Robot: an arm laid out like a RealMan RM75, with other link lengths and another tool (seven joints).
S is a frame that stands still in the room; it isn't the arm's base.
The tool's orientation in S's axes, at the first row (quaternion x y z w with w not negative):
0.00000, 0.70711, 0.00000, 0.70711
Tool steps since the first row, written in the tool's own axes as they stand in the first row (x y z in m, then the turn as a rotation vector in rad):
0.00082, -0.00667, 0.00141, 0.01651, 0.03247, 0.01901
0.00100, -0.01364, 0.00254, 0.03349, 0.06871, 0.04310
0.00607, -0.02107, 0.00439, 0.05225, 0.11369, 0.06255
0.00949, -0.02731, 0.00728, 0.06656, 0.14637, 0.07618
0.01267, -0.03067, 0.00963, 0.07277, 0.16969, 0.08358
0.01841, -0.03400, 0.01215, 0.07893, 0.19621, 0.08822
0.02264, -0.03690, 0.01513, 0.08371, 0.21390, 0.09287
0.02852, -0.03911, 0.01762, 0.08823, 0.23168, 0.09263
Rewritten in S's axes. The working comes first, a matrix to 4 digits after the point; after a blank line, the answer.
The tool's axes in the first row as the columns of a matrix, in S's axes (used below as rounded here):
0.0000, 0.0000, 1.0000
0.0000, 1.0000, 0.0000
-1.0000, 0.0000, 0.0000

0.00141, -0.00667, -0.00082, 0.01901, 0.03247, -0.01651
0.00254, -0.01364, -0.00100, 0.04310, 0.06871, -0.03349
0.00439, -0.02107, -0.00607, 0.06255, 0.11369, -0.05225
0.00728, -0.02731, -0.00949, 0.07618, 0.14637, -0.06656
0.00963, -0.03067, -0.01267, 0.08358, 0.16969, -0.07277
0.01215, -0.03400, -0.01841, 0.08822, 0.19621, -0.07893
0.01513, -0.03690, -0.02264, 0.09287, 0.21390, -0.08371
0.01762, -0.03911, -0.02852, 0.09263, 0.23168, -0.08823

